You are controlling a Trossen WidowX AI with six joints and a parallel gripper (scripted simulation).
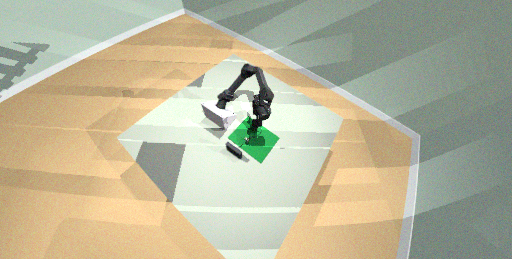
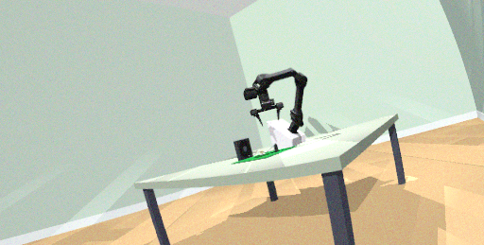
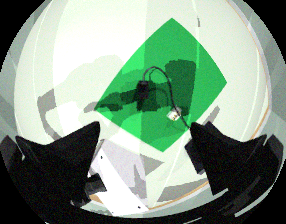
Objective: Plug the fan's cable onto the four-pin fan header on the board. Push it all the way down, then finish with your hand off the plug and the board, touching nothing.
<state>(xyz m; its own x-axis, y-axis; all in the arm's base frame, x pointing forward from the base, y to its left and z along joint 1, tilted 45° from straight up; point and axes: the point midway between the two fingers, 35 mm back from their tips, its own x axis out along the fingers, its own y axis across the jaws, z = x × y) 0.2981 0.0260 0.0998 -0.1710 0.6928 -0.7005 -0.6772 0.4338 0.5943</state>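
Right now my gripper tip is 140 mm above the dark fan plug and 10 mm short of it. From my gripper tip the other things lie so: green board (170 mm below, 50 mm to the right, 50 mm ahead); then black fan (230 mm to the right, 100 mm below, 30 mm ahead).
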